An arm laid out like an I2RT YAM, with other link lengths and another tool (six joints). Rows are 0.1 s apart.
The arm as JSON. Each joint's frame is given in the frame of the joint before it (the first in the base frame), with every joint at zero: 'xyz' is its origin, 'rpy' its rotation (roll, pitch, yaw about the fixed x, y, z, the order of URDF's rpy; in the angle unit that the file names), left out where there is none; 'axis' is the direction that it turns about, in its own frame. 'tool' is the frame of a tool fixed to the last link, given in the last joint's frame.
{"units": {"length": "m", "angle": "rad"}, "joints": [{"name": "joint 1", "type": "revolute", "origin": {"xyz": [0.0, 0.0, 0.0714], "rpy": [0.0, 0.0, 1.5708]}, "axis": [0.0, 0.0, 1.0]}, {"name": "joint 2", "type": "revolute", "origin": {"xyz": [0.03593, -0.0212, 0.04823], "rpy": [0.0, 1.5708, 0.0]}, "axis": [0.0, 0.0, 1.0]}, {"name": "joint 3", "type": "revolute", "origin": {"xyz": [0.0, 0.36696, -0.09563], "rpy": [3.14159, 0.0, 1.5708]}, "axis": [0.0, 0.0, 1.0]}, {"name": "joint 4", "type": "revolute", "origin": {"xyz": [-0.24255, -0.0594, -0.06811], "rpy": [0.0, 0.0, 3.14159]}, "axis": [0.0, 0.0, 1.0]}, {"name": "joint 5", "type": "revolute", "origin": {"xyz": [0.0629, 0.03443, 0.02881], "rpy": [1.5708, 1.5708, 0.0]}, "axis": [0.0, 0.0, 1.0]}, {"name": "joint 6", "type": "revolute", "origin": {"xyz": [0.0, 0.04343, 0.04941], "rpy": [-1.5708, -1.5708, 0.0]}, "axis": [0.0, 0.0, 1.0]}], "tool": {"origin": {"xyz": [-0.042, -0.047, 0.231], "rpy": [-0.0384, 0.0, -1.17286]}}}
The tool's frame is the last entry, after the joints.
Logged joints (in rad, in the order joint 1, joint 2, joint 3, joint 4, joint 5, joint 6), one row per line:
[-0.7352, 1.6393, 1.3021, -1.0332, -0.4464, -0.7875]
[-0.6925, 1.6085, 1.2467, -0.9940, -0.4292, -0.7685]
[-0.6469, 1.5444, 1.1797, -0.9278, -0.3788, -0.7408]
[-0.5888, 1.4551, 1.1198, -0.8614, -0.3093, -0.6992]
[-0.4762, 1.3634, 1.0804, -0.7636, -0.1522, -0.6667]
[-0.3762, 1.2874, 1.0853, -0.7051, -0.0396, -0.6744]
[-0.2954, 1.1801, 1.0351, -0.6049, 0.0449, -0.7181]
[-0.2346, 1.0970, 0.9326, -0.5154, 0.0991, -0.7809]
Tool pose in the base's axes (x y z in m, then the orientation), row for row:
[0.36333, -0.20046, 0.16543, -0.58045, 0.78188, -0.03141, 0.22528]
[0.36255, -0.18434, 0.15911, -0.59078, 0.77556, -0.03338, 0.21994]
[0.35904, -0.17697, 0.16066, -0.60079, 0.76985, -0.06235, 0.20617]
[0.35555, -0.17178, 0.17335, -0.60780, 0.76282, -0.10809, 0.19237]
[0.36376, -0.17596, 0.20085, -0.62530, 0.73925, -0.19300, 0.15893]
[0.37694, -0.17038, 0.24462, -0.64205, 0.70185, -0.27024, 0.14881]
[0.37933, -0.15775, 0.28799, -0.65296, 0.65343, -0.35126, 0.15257]
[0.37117, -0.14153, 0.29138, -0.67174, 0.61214, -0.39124, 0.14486]
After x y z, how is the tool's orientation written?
As a quaternion, x y z w.
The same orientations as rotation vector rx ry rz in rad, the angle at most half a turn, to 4 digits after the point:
[-1.6009, 2.1565, -0.0866]
[-1.6340, 2.1451, -0.0923]
[-1.6739, 2.1449, -0.1737]
[-1.7060, 2.1411, -0.3034]
[-1.7876, 2.1133, -0.5517]
[-1.8458, 2.0177, -0.7769]
[-1.8732, 1.8746, -1.0077]
[-1.9354, 1.7637, -1.1273]

